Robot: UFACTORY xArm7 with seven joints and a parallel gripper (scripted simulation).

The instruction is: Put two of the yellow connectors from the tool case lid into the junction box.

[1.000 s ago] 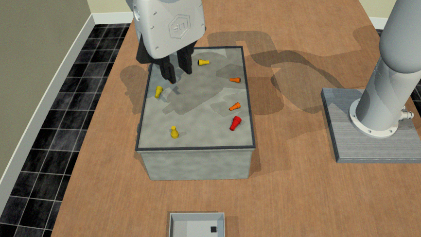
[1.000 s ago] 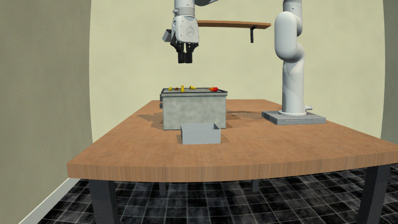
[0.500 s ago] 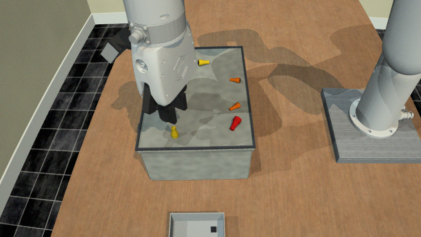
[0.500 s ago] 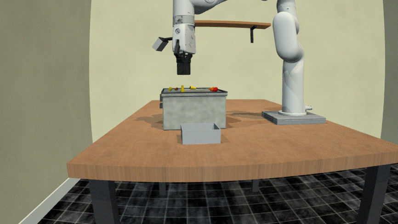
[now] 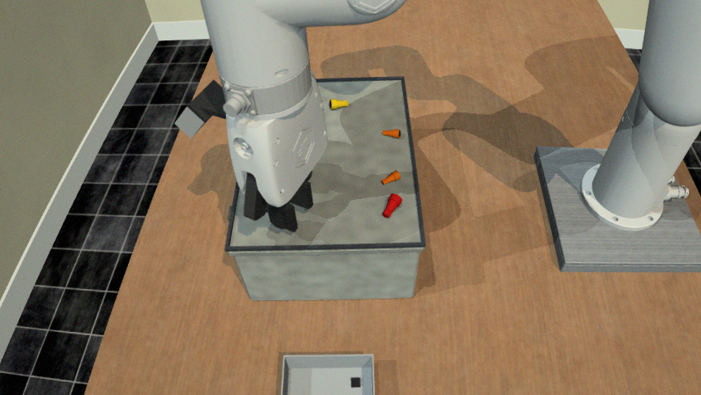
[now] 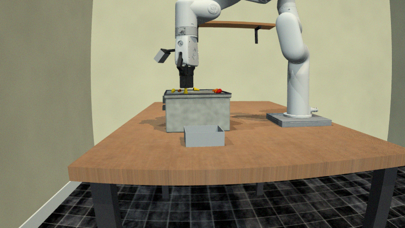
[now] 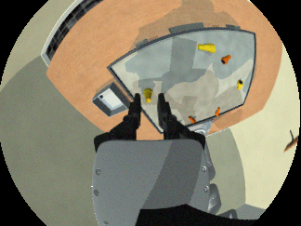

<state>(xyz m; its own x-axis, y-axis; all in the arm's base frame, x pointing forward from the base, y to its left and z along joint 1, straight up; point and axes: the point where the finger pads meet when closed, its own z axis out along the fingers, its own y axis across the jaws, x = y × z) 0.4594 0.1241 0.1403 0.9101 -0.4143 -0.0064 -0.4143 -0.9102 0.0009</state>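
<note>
Now: the red connector 11 cm behind my hand, 3 cm below it and 2 cm to the right of it. From my hand the other things lie so: grey tool case: 12 cm to the right, 7 cm below, 3 cm behind.
</note>
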